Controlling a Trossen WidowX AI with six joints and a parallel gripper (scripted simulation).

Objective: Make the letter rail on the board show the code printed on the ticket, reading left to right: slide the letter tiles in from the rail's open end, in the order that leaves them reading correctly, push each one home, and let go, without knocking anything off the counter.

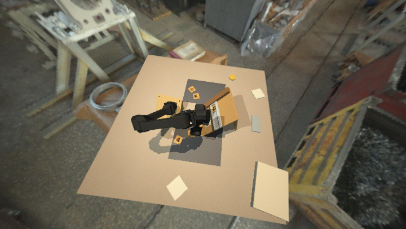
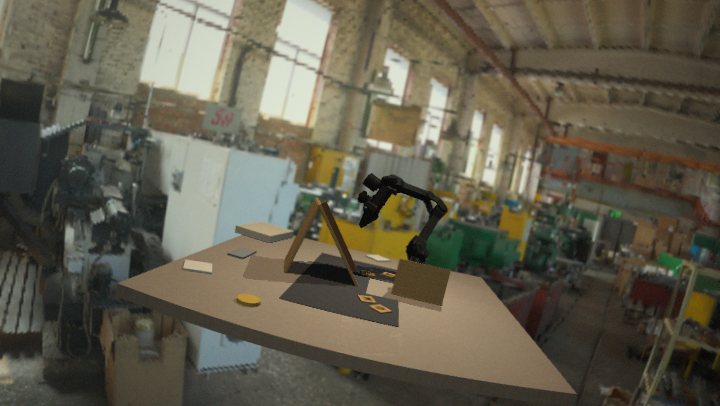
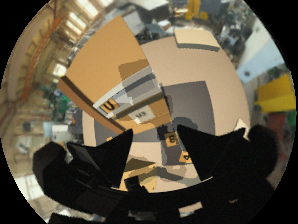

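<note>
Right now the letter tile is 7 cm behind my gripper tip, 3 cm to the right of it and 20 cm below it. Round my gripper tip: orange tile marked u 6 cm ahead, 15 cm to the left, 4 cm below; then white ticket 3 cm ahead, 7 cm to the left, 12 cm below; then dark mat 7 cm behind, 14 cm to the left, 21 cm below.
</note>
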